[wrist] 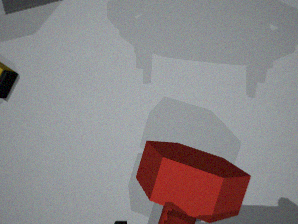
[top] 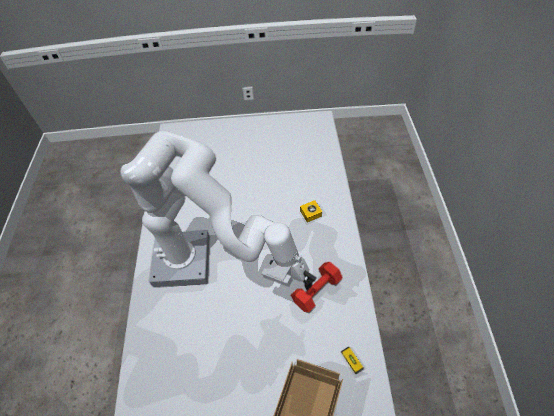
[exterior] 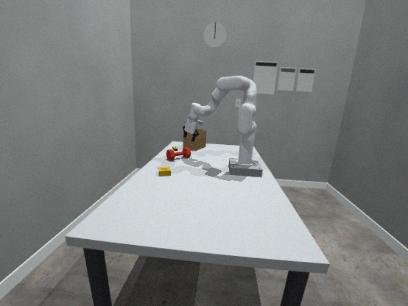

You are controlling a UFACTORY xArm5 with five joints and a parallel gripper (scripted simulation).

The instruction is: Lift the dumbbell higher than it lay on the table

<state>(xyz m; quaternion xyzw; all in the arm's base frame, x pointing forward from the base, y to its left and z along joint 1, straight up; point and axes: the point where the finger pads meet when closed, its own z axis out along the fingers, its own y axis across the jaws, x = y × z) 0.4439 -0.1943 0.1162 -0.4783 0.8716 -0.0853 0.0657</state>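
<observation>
The red dumbbell is 8 cm ahead of my hand, 3 cm to the left of it and 13 cm below it. Also, from my hand: yellow block 9 cm ahead, 38 cm to the left, 15 cm below; then flat yellow piece 17 cm ahead, 24 cm to the right, 16 cm below.
</observation>
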